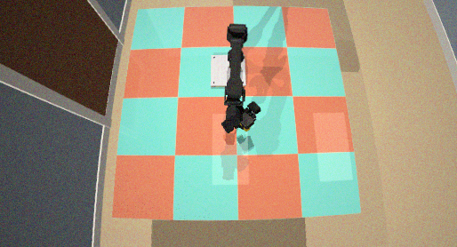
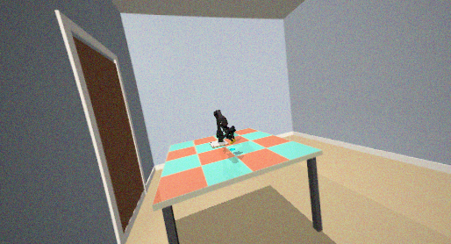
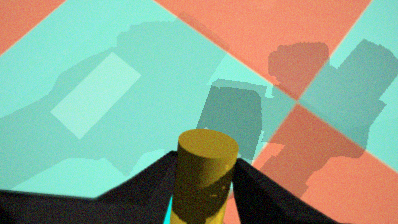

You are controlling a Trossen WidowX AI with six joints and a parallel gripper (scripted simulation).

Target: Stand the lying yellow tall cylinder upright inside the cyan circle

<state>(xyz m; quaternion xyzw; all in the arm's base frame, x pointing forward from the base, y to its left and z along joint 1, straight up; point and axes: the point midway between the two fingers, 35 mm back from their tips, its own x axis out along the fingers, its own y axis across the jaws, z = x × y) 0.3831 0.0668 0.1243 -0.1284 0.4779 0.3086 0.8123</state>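
Now: the cyan circle 70 mm behind my gripper tip, 10 mm to the right of it and 110 mm below it. Also, from my gripper tip: yellow tall cylinder 10 mm behind, 10 mm to the right, 10 mm below.
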